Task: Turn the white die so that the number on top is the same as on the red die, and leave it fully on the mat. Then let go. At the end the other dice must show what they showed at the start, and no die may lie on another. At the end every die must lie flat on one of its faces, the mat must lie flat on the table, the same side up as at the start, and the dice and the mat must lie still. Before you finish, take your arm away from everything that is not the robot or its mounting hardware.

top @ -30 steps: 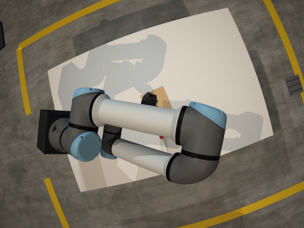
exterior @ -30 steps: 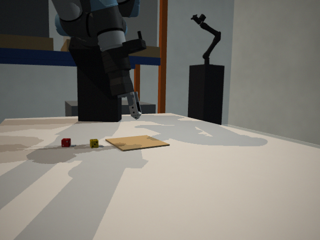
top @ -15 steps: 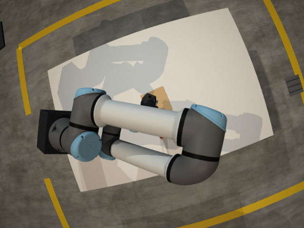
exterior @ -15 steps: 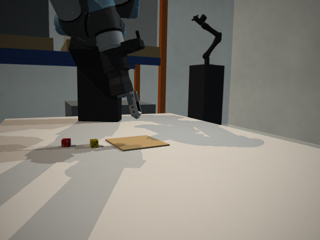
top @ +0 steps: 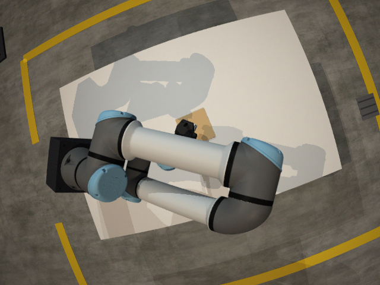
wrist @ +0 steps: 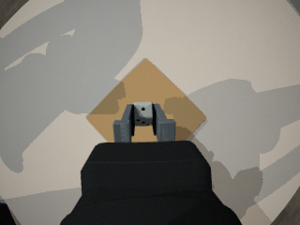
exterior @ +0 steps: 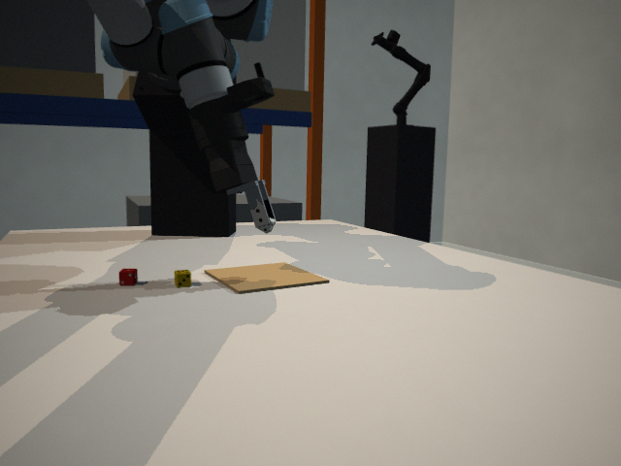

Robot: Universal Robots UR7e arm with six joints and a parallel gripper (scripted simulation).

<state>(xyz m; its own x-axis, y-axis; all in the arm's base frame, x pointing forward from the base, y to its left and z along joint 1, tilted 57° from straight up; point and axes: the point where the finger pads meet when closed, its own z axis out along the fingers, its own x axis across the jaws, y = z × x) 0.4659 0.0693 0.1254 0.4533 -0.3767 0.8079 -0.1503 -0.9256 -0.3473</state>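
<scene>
Now: the white die 2 cm below my hand. Also, from my hand: yellow die 12 cm to the right, 9 cm below; then red die 19 cm to the right, 9 cm below, 4 cm behind; then tan mat 9 cm below, 1 cm ahead.
</scene>
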